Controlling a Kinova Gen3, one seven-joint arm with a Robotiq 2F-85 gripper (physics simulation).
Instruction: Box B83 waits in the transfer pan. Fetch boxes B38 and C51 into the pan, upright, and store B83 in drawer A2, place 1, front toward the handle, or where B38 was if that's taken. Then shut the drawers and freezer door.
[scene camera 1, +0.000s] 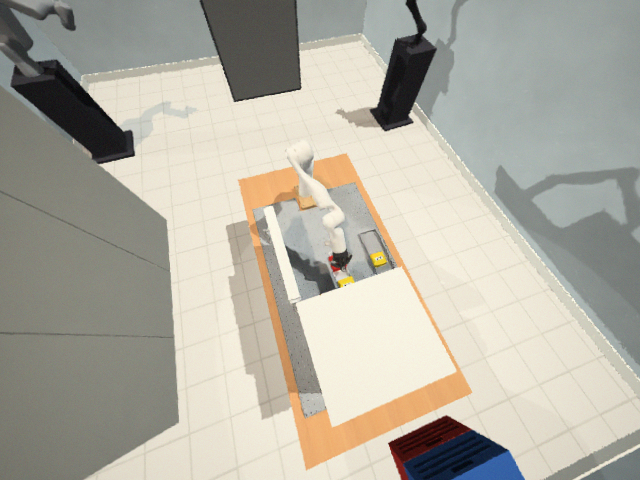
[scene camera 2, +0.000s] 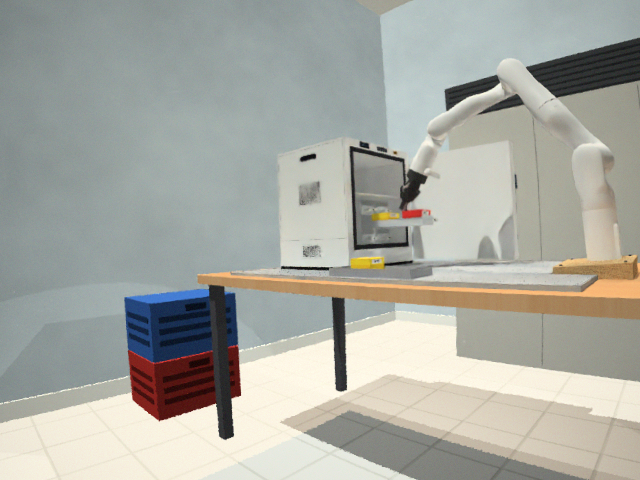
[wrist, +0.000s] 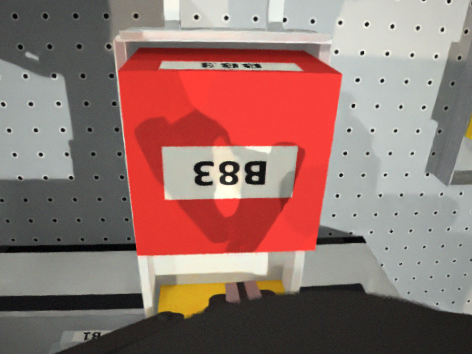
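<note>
Red box B83 (scene camera 1: 334, 265) (scene camera 2: 416, 213) (wrist: 227, 110) sits at the handle end of a pulled-out white drawer (scene camera 2: 408, 222) (wrist: 225, 36), its top label readable and a side label facing the handle. A yellow box (scene camera 1: 345, 282) (scene camera 2: 385, 216) (wrist: 185, 299) lies behind it, label hidden in the wrist view. My gripper (scene camera 1: 343, 267) (scene camera 2: 402, 207) (wrist: 241, 304) is shut and empty, its tips close above the drawer between or over the boxes. Another yellow box (scene camera 1: 378, 258) (scene camera 2: 367, 262) is in the grey transfer pan (scene camera 1: 369, 239) (scene camera 2: 403, 271); its label is too small to read. The freezer door (scene camera 1: 281, 253) (scene camera 2: 465, 201) stands open.
The white freezer (scene camera 1: 377, 346) (scene camera 2: 315, 206) stands on the table (scene camera 1: 325, 167) (scene camera 2: 516, 299). Its open door stands upright on the side of the drawer away from the pan. A B1 label (wrist: 92, 336) shows at the lower left in the wrist view. Blue and red crates stand on the floor.
</note>
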